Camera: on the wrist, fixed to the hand. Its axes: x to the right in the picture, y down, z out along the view.
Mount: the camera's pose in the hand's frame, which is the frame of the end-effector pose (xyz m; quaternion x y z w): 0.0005 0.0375 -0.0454 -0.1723 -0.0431 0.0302 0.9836
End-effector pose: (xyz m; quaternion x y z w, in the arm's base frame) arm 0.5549 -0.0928 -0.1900 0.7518 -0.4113 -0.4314 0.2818
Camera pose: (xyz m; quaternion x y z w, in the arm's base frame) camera 0.5809 -0.1090 -0.1397 0.6600 -0.3651 -0.5191 0.4021
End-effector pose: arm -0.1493 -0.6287 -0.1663 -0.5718 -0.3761 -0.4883 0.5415
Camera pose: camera -0.1201 -0.6784 -0.1781 -0.6881 -0.2919 -0.5041 0.4326
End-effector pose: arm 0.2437 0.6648 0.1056 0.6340 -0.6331 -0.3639 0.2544
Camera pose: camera 0.2561 0.6554 0.1624 0.5450 -0.5902 -0.4867 0.3432
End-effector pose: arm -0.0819 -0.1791 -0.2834 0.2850 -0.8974 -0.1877 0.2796
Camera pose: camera -0.0698 -0.1587 -0.2295 0.1970 -0.8710 -0.3431 0.2911
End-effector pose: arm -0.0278 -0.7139 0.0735 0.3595 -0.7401 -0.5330 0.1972
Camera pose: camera -0.0096 -0.7372 0.1244 0.2743 -0.6555 -0.6614 0.2401
